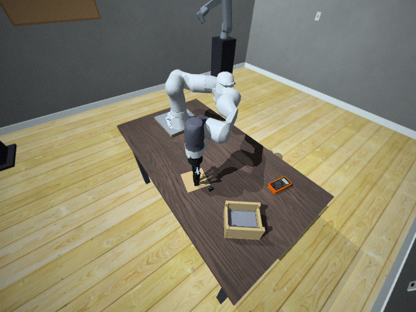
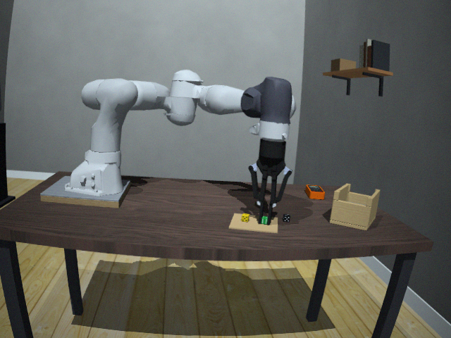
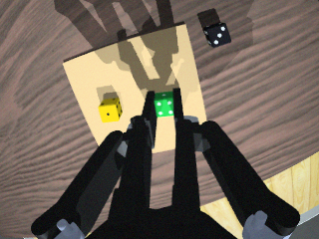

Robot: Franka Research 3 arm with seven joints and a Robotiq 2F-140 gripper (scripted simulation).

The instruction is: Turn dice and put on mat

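Right now my hand is 3 cm above the green die. Also, from my hand: yellow die (6 cm behind, 3 cm below, 2 cm to the left); then black die (8 cm ahead, 4 cm to the left, 3 cm below); then tan mat (4 cm below, 3 cm behind, 1 cm to the left).
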